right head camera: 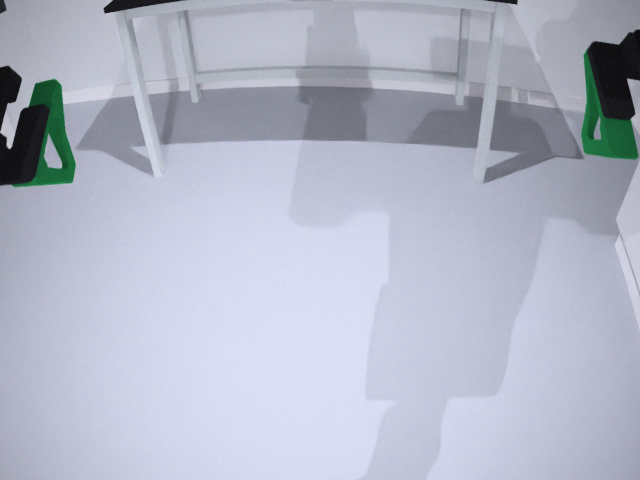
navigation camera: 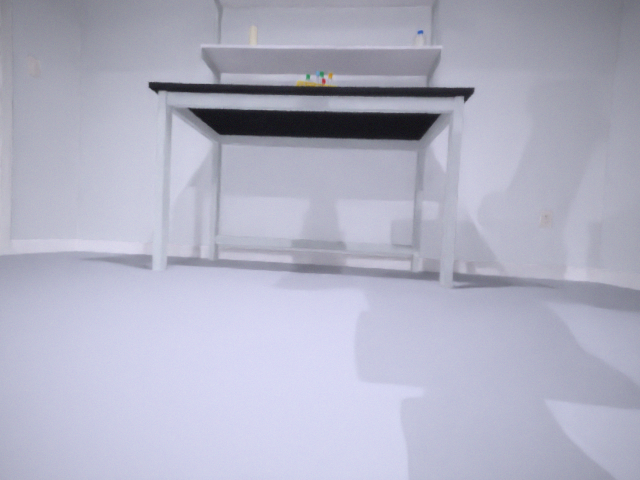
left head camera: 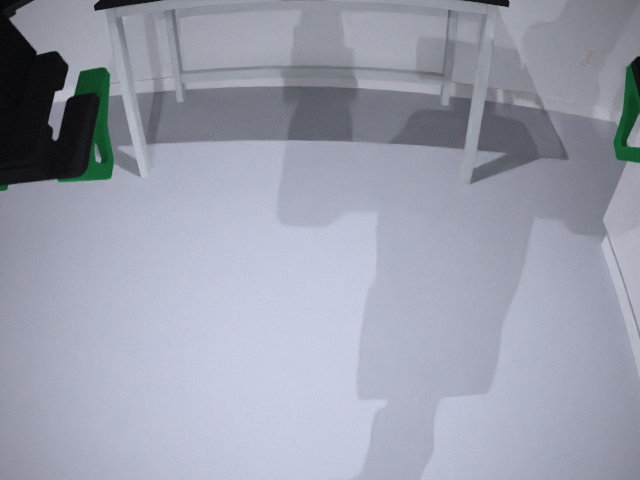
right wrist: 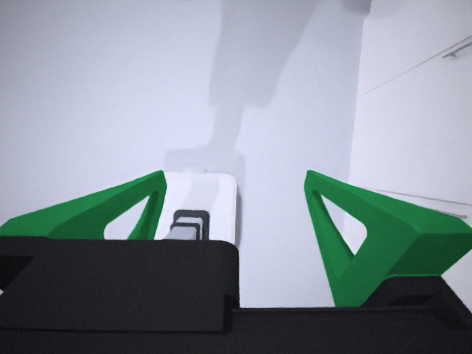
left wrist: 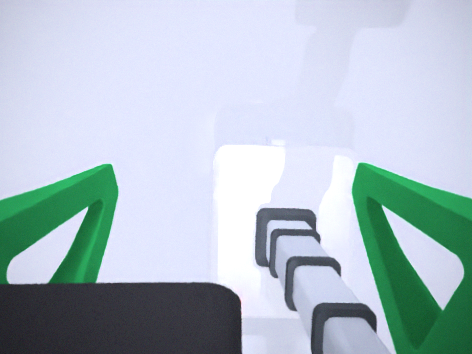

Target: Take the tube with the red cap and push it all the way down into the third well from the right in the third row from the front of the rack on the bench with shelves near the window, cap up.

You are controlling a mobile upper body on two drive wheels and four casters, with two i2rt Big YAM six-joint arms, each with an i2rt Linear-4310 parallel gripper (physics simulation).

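Frame: origin at the left arm's base, x back, y right, z up, level; metres.
Seen in the pictures: left gripper, between the fingertips: (right head camera: 25,179) (left head camera: 55,175) (left wrist: 235,176); right gripper, between the fingertips: (right head camera: 637,148) (right wrist: 235,178).
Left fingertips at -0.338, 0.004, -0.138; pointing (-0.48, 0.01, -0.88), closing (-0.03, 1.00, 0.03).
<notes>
Pixels of each thing's top centre, then the offset from my left fingertips to it, as dx, dy, dz. "spot": a spot on its surface instead. Level surfaces: height alone.
- bench with a black top, height of its surface: dz -0.381
- yellow rack, a spot on its surface: (navigation camera: 307,83) spot: -1.582, +0.023, -0.283
- red cap, centre of its top: (navigation camera: 323,79) -1.631, +0.101, -0.238
- shelf, height of its surface: dz +0.080
In the navigation camera a bench with a black top (navigation camera: 232,89) and white legs stands ahead, below wall shelves. On it, small and far off, a yellow rack (navigation camera: 307,83) shows just over the edge. A red cap (navigation camera: 323,81) shows at the rack, among green, blue and orange caps; its tube and the wells cannot be made out. My left gripper (left wrist: 235,176) is open and empty, in the air away from the bench. My right gripper (right wrist: 235,178) is open and empty, also away from the bench. The head views show the bench's front edge and legs, not the rack.
A shelf (navigation camera: 320,51) above the bench holds a cream bottle (navigation camera: 253,36) at its left and a blue-capped bottle (navigation camera: 419,38) at its right. A white cabinet or wall side (left head camera: 628,206) stands at the right edge of the head views. The robot's white base (left wrist: 245,200) shows below the left gripper.
</notes>
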